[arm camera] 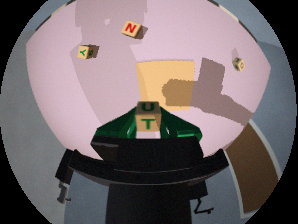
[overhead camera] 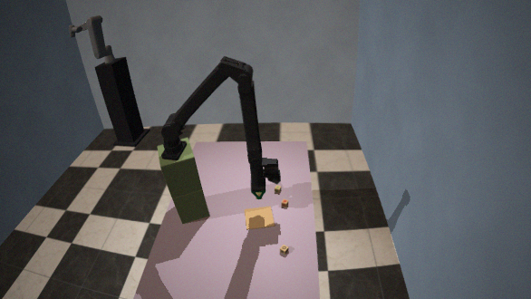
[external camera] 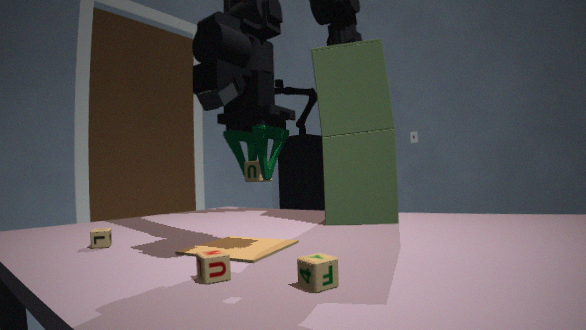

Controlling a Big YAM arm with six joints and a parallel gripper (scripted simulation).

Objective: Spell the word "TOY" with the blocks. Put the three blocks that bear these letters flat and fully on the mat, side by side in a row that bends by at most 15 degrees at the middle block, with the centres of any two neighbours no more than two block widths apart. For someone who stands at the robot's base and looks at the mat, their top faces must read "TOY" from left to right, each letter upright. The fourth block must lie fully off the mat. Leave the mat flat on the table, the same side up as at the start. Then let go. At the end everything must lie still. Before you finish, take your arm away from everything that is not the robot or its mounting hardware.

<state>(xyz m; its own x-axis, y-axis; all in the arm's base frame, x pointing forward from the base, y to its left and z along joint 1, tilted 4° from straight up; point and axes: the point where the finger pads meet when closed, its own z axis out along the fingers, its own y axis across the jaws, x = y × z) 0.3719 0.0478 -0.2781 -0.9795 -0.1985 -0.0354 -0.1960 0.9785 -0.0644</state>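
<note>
The tan mat lies 11 cm below my hand and 5 cm to the right of it. From my hand the other things lie so: letter block 16 cm to the left, 10 cm below, 7 cm ahead; black-lettered block 25 cm to the right, 15 cm ahead, 10 cm below.
</note>
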